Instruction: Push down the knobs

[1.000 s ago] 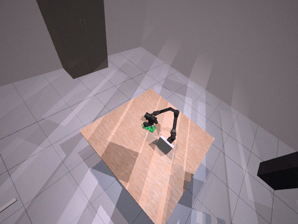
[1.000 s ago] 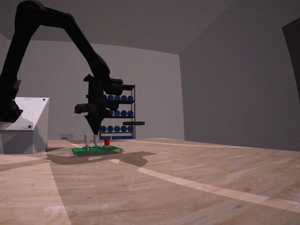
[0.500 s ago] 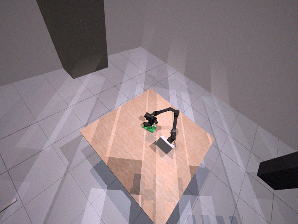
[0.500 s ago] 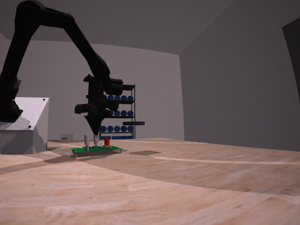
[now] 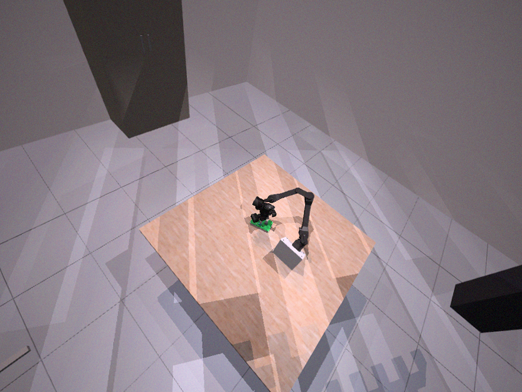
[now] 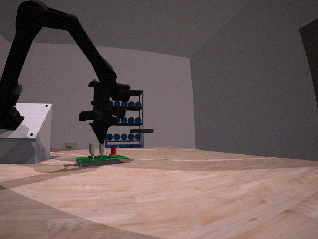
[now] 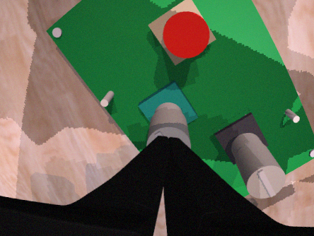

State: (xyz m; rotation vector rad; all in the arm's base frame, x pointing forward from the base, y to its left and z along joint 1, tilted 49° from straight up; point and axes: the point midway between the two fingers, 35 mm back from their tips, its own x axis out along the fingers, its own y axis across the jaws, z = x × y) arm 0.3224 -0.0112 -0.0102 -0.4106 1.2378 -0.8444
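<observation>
Right now the knob is 4 cm to the right of my gripper tip, 3 cm behind it and 1 cm below it.
</observation>
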